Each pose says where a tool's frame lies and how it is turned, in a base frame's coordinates. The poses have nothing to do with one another.
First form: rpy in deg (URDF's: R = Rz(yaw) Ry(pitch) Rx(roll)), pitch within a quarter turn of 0, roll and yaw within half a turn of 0; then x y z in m.
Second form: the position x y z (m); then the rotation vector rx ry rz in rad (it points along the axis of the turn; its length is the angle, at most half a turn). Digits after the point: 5 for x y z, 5 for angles.
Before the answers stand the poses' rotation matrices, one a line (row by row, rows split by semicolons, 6 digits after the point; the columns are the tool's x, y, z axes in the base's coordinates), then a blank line. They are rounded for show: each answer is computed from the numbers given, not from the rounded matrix.
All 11 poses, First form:
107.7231 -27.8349 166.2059 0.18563 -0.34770 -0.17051
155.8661 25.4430 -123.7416 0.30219 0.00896 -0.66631
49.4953 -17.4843 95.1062 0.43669 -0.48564 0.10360
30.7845 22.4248 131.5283 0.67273 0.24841 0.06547
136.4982 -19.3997 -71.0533 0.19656 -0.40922 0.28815
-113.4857 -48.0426 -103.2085 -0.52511 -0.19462 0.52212
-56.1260 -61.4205 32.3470 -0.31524 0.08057 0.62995
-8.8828 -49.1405 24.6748 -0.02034 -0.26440 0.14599
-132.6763 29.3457 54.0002 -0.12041 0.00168 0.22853
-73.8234 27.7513 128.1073 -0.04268 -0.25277 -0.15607
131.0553 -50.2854 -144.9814 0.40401 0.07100 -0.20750
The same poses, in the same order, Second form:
-0.858793 0.504520 0.089077; 0.210846 0.189591 0.958957; 0.466925 0.842327 -0.269195
-0.501577 -0.856435 -0.122227; -0.750902 0.360831 0.553126; -0.429613 0.369215 -0.824083
-0.084890 -0.626601 0.774703; 0.950014 -0.285345 -0.126694; 0.300444 0.725224 0.619503
-0.612855 -0.772588 0.165880; 0.692018 -0.423411 0.584666; -0.381471 0.473108 0.794134
0.306254 -0.760294 -0.572854; -0.892121 -0.019253 -0.451385; 0.332156 0.649294 -0.684170
-0.152767 -0.543820 0.825180; -0.650891 -0.572935 -0.498083; 0.743642 -0.613193 -0.266442
0.404145 0.317744 -0.857733; 0.255954 0.860980 0.439546; 0.878154 -0.397180 0.266633
0.594472 -0.306338 -0.743478; 0.273110 0.946547 -0.171636; 0.756316 -0.101018 0.646360
0.512357 0.336618 -0.790049; 0.705205 -0.689923 0.163377; -0.490078 -0.640854 -0.590872
-0.546151 0.056765 -0.835761; 0.696350 -0.523815 -0.490627; -0.465635 -0.849939 0.246554
-0.523290 0.098159 -0.846483; -0.366665 0.870751 0.327643; 0.769237 0.481827 -0.419663

0.18563 -0.34770 -0.17051 -0.68496 -2.21906 -1.72471
0.30219 0.00896 -0.66631 -1.45472 2.43141 0.83477
0.43669 -0.48564 0.10360 0.89872 0.50031 1.66323
0.67273 0.24841 0.06547 -0.15948 0.78248 2.09378
0.19656 -0.40922 0.28815 1.80303 -1.48250 -0.21595
-0.52511 -0.19462 0.52212 -1.98436 1.40562 -1.84578
-0.31524 0.08057 0.62995 -0.56491 -1.17197 -0.04172
-0.02034 -0.26440 0.14599 0.04103 -0.87148 0.33670
-0.12041 0.00168 0.22853 -2.28629 -0.85277 1.04783
-0.04268 -0.25277 -0.15607 -1.18864 -1.22441 2.11581
0.40401 0.07100 -0.20750 0.19513 -2.04474 -0.58825

